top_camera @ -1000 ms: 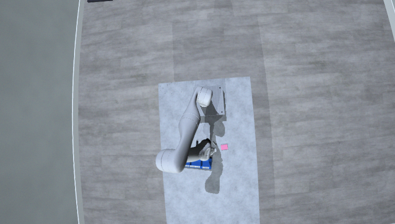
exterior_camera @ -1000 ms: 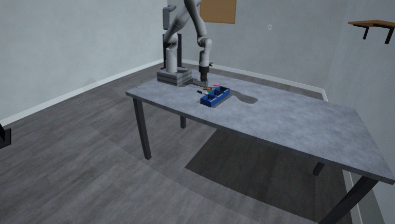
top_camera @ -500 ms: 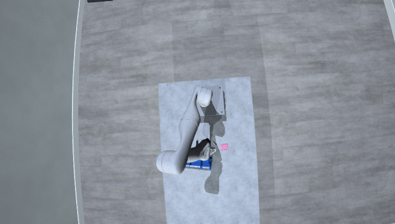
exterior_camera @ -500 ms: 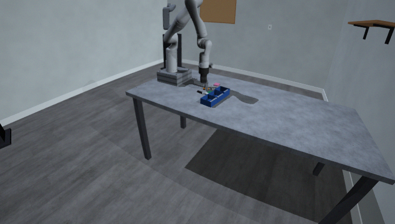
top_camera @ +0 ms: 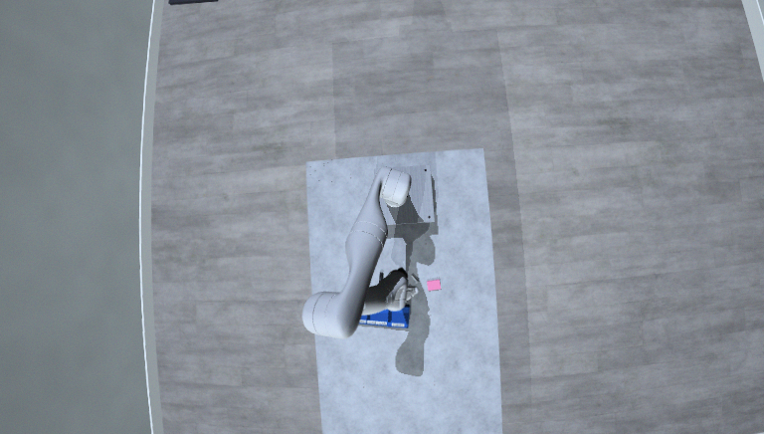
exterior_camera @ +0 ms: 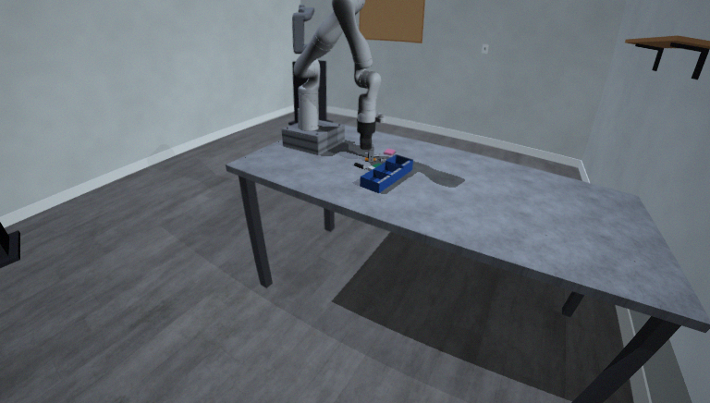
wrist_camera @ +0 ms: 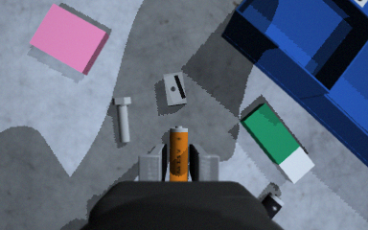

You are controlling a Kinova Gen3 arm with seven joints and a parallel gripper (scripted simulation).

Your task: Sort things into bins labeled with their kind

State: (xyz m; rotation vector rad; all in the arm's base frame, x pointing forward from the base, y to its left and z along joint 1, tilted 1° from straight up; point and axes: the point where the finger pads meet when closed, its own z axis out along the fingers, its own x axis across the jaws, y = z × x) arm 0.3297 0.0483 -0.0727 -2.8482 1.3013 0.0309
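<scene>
The grey block is 40 mm to the left of my hand, 40 mm ahead of it and 10 mm below it. Round my hand: black battery 80 mm to the right, 10 mm below; then grey rod 60 mm to the left, 10 mm below; then orange battery 10 mm below.
</scene>
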